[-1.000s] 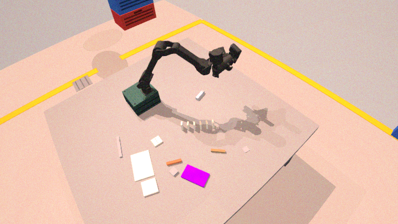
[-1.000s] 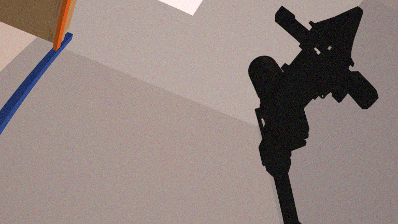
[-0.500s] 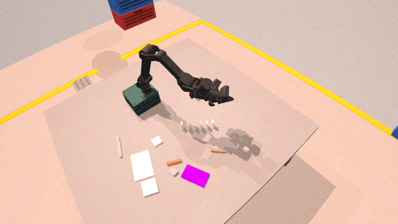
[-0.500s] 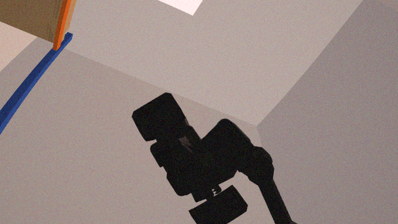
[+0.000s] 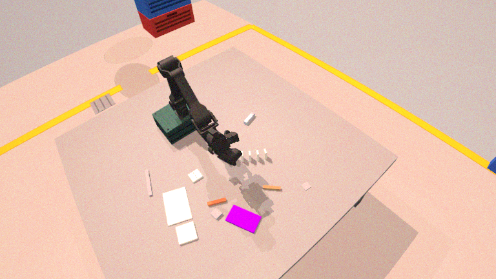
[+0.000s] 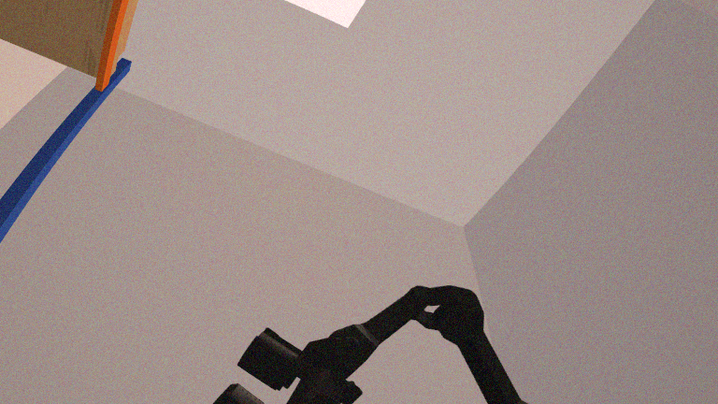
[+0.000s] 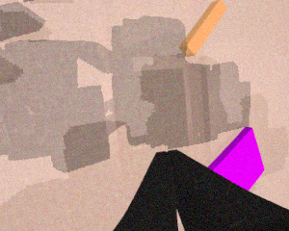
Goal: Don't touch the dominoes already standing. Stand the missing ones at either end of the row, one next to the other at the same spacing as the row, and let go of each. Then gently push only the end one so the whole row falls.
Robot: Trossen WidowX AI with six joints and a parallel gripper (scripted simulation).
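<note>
The magenta card is 16 cm ahead of my gripper tip, 11 cm below it and 10 cm to the right of it. From my gripper tip the other things lie so: thin pale bar (32 cm to the right, 26 cm behind, 11 cm below).
</note>
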